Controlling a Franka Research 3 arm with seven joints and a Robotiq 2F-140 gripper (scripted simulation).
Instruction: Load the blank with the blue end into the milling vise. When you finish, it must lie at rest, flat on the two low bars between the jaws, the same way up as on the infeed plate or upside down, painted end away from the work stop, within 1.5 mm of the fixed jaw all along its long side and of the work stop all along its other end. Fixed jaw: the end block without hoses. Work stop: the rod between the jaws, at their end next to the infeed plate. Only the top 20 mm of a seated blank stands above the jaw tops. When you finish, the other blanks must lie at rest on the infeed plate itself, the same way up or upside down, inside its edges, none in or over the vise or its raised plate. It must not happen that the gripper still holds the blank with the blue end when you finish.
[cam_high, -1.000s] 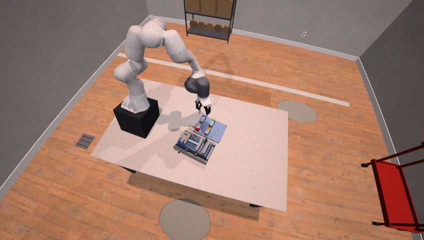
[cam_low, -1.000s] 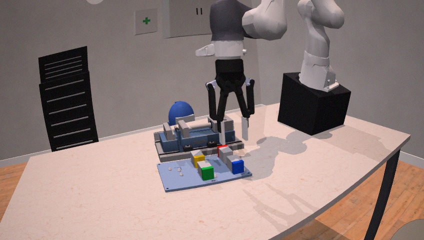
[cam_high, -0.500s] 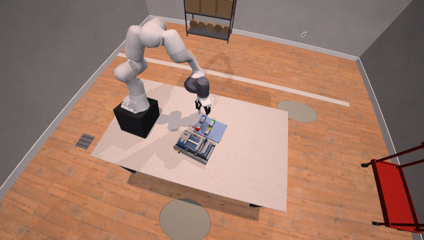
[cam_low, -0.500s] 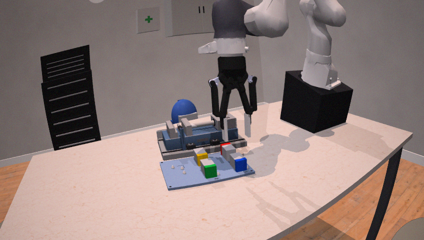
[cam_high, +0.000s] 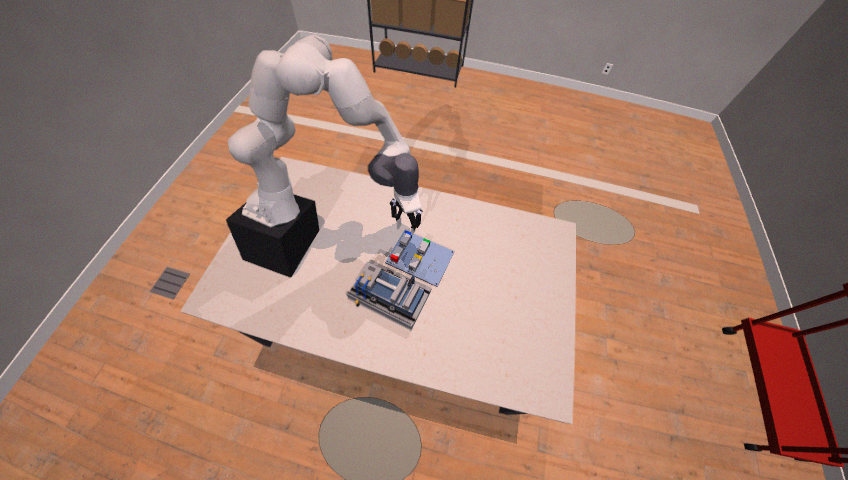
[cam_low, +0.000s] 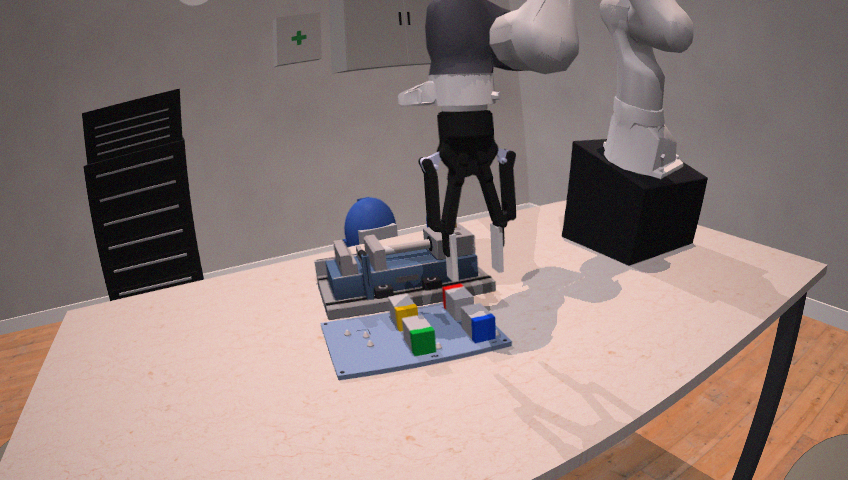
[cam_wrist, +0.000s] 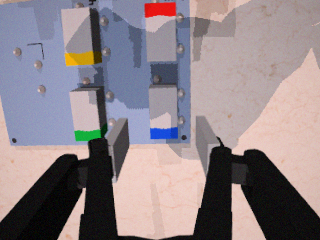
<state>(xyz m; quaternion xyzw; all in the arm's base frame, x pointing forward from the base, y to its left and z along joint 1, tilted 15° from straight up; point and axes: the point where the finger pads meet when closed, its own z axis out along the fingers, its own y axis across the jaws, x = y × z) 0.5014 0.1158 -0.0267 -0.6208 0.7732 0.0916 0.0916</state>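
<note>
The blue-ended blank lies 11 cm below my hand. Round my hand: green-ended blank 11 cm below, 9 cm ahead, 2 cm to the right; then red-ended blank 11 cm below, 9 cm to the right, 2 cm behind; then yellow-ended blank 11 cm to the right, 11 cm below, 7 cm ahead.
</note>
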